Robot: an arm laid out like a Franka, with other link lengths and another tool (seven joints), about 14 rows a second.
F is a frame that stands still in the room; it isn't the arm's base.
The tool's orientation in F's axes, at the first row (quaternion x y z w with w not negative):
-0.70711, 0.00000, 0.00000, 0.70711
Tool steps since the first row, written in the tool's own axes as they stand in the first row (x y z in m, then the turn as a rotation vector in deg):
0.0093, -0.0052, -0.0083, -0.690, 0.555, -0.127
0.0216, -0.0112, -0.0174, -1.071, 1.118, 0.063
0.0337, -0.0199, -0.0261, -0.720, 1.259, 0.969
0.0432, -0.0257, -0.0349, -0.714, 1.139, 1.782
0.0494, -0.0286, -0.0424, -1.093, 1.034, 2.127
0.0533, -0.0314, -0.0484, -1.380, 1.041, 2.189
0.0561, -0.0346, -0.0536, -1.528, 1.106, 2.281
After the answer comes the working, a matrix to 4 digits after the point.
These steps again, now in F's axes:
0.0093, -0.0083, 0.0052, -0.690, -0.127, -0.555
0.0216, -0.0174, 0.0112, -1.071, 0.063, -1.118
0.0337, -0.0261, 0.0199, -0.720, 0.969, -1.259
0.0432, -0.0349, 0.0257, -0.714, 1.782, -1.139
0.0494, -0.0424, 0.0286, -1.093, 2.127, -1.034
0.0533, -0.0484, 0.0314, -1.380, 2.189, -1.041
0.0561, -0.0536, 0.0346, -1.528, 2.281, -1.106

The tool's axes in the first row as the columns of a matrix, in F's axes (rounded; the answer above uses it unrounded):
1.0000, 0.0000, 0.0000
0.0000, 0.0000, 1.0000
0.0000, -1.0000, 0.0000

